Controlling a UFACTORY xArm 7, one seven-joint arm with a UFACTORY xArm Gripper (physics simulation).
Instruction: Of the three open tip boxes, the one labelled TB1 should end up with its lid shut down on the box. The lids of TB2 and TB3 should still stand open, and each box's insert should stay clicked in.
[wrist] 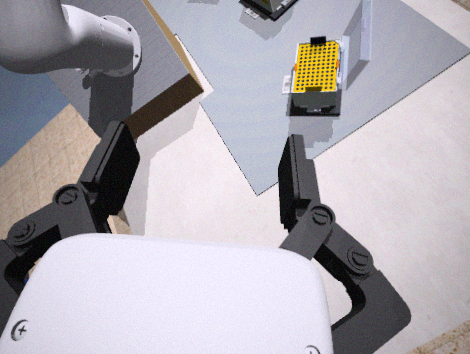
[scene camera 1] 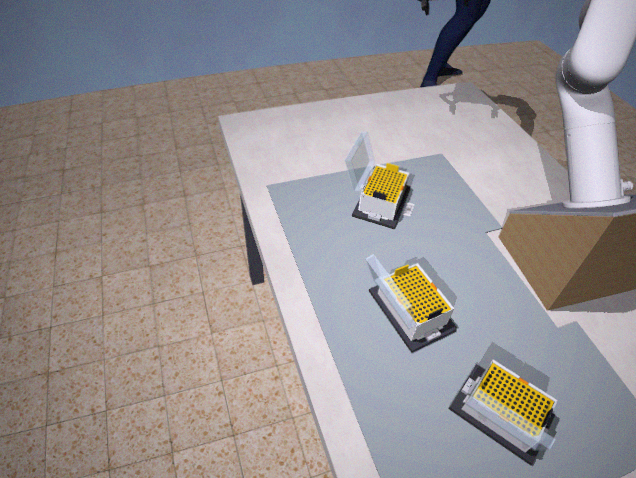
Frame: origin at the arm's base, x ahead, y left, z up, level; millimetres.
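Where they show: gripper, fingertip midpoint: (wrist: 208,145) (scene camera 1: 445,6); arm's base, link origin: (wrist: 114,47) (scene camera 1: 595,204).
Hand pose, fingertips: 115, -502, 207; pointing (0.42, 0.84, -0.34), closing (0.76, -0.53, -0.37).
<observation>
Each offset is from my fingertips to the centre of the thing, as dx, dy, dz. "spot": to the spot under its first point. Level surfaces: height alone.
Three open tip boxes with yellow inserts stand on the mat. The far box {+205, +211, -314} (scene camera 1: 385,184) (wrist: 316,67) has its clear lid {+256, +167, -274} (scene camera 1: 361,156) (wrist: 361,45) standing open on the side away from the robot base. The middle box {+281, +517, -314} (scene camera 1: 419,295) has its clear lid {spot: +368, +495, -236} (scene camera 1: 376,267) upright along its left side; part of this box shows at the top of the wrist view. The near box {+224, +758, -314} (scene camera 1: 514,395) has its clear lid (scene camera 1: 501,418) standing along its lower-left side. The inserts look seated. The small labels are unreadable. My gripper (wrist: 208,145) is open and empty, above the table's far part, apart from the boxes.
The grey-blue mat {dz -379} (scene camera 1: 334,246) (wrist: 250,145) lies on the pale table {dz -381} (scene camera 1: 287,138) (wrist: 200,200). The arm's base stands on a wooden block (scene camera 1: 555,256) (wrist: 167,102) beside the mat. A dark-clothed figure's leg (scene camera 1: 452,41) shows behind the table.
</observation>
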